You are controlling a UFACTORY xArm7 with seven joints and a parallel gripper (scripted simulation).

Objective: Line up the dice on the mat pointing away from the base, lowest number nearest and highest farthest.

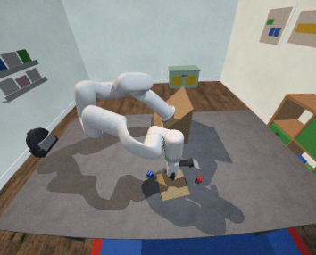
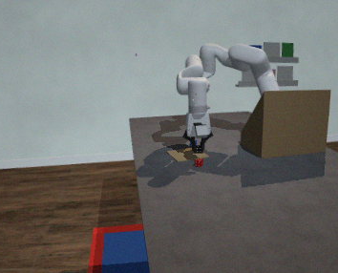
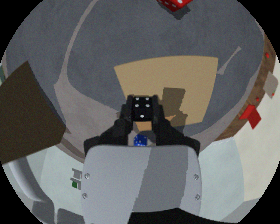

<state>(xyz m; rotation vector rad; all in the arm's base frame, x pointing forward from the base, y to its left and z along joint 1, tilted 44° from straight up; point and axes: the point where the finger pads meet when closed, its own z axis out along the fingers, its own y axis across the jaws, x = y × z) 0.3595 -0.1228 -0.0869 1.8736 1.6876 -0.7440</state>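
Right now my hand is 10 mm above the black die. Round my hand: tan mat 50 mm ahead, 30 mm below; then red die 40 mm ahead, 140 mm to the left, 20 mm below; then blue die 10 mm behind, 120 mm to the right, 20 mm below.
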